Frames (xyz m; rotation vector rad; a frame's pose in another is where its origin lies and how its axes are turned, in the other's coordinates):
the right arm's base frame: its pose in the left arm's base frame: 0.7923 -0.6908 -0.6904 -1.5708 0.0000 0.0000
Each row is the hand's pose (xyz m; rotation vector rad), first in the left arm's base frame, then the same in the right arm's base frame.
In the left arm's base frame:
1: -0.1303 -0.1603 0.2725 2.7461 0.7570 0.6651
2: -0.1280 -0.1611 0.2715 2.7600 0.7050 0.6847
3: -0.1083 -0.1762 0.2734 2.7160 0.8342 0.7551
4: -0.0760 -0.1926 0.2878 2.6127 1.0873 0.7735
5: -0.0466 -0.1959 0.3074 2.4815 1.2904 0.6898
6: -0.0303 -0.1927 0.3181 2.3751 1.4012 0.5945
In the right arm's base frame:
1: -0.9226 -0.9629 0.5305 -1.7186 -0.0515 -0.7977
2: -0.9203 -0.9619 0.5297 -1.7176 -0.0114 -0.7771
3: -0.9006 -0.9638 0.5146 -1.6865 -0.0443 -0.8895
4: -0.8683 -0.9782 0.4982 -1.6541 -0.1778 -1.0546
5: -0.8389 -0.9978 0.4949 -1.6742 -0.3517 -1.1594
6: -0.8226 -1.0085 0.4981 -1.7131 -0.4881 -1.2076

